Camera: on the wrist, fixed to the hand. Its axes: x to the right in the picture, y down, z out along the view.
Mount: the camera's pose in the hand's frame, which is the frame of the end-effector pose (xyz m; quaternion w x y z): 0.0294 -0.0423 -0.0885 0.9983 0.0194 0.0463 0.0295
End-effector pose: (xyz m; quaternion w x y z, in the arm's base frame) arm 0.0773 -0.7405 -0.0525 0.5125 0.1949 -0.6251 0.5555
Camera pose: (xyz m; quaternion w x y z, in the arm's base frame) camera 0.1375 -0.6648 -0.0190 0.5204 0.1604 -0.5953 0.5908
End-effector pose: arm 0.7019 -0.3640 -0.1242 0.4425 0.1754 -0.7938 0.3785
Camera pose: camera 0.7622 -0.3230 -0.0523 0.4639 0.1427 -0.7698 0.4144
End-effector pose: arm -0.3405 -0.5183 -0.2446 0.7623 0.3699 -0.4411 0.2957
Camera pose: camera -0.2546 -0.4650 -0.2611 0.7656 0.3574 -0.4102 0.3434
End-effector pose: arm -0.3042 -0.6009 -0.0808 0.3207 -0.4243 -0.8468 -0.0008
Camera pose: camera -0.2994 -0.6311 0.0169 0.3676 -0.4423 -0.8180 0.0054
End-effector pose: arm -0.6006 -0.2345 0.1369 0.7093 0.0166 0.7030 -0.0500
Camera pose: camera -0.6925 -0.2697 0.1085 0.6767 0.0534 0.7332 -0.0419
